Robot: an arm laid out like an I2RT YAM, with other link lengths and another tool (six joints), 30 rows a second.
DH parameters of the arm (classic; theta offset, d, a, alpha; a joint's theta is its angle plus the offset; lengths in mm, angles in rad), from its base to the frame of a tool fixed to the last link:
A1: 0 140.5 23.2 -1.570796
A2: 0 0 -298.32 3.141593
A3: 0.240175 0 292.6 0
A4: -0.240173 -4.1 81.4 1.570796
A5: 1.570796 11.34 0 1.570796
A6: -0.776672 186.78 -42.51 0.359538
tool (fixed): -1.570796 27.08 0 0
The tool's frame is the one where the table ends.
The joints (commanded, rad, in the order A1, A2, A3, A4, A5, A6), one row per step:
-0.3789, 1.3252, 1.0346, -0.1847, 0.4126, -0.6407
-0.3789, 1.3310, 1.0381, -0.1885, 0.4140, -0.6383
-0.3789, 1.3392, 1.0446, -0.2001, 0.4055, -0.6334
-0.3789, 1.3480, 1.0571, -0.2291, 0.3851, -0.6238
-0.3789, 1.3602, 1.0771, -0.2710, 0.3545, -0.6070
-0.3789, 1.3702, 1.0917, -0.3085, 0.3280, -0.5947
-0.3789, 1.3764, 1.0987, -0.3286, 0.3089, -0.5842
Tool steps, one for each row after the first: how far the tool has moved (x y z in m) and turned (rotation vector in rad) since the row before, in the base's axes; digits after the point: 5 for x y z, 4 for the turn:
0.00043, -0.00038, -0.00158, 0.0031, 0.0043, -0.0023
0.00127, 0.00153, -0.00316, 0.0116, 0.0076, 0.0054
0.00108, 0.00439, -0.00455, 0.0244, 0.0135, 0.0135
0.00173, 0.00670, -0.00523, 0.0374, 0.0153, 0.0183
0.00026, 0.00626, -0.00577, 0.0330, 0.0178, 0.0160
0.00056, 0.00446, -0.00390, 0.0236, 0.0079, 0.0102

